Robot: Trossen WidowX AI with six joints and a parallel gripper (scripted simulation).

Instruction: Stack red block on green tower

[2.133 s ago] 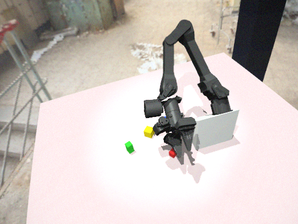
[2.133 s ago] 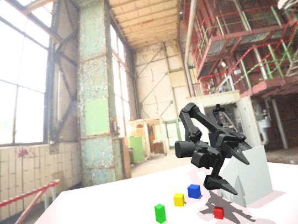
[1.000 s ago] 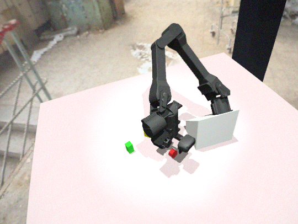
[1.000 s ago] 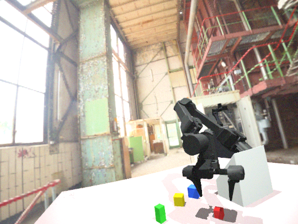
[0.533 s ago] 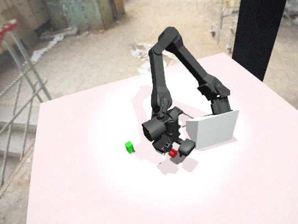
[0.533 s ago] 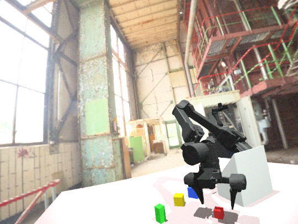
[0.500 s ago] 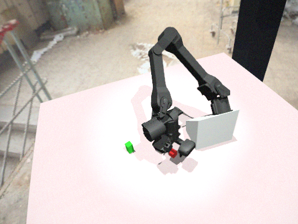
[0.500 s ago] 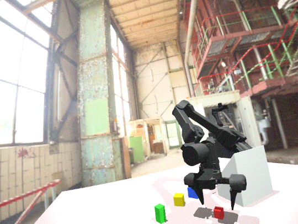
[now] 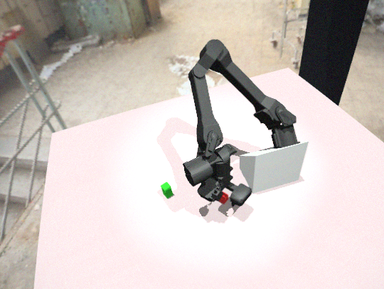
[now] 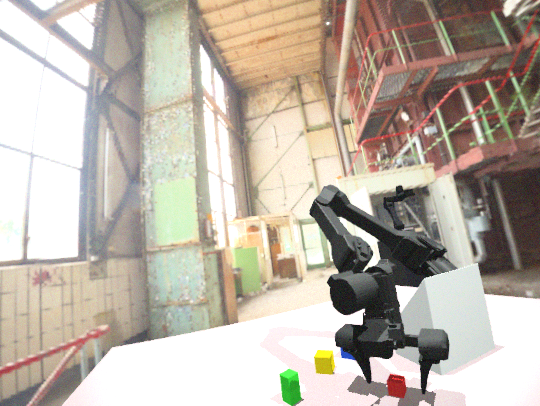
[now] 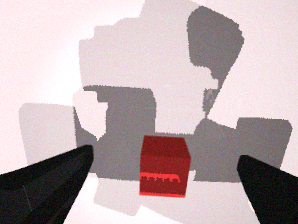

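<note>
Right now the red block is right at my gripper tip. Also, from my gripper tip: blue block 20 mm behind, 170 mm to the right, 10 mm above; then small purple block 510 mm ahead, 440 mm to the left, 10 mm above; then yellow block 70 mm ahead, 140 mm to the right, 10 mm above.
</note>
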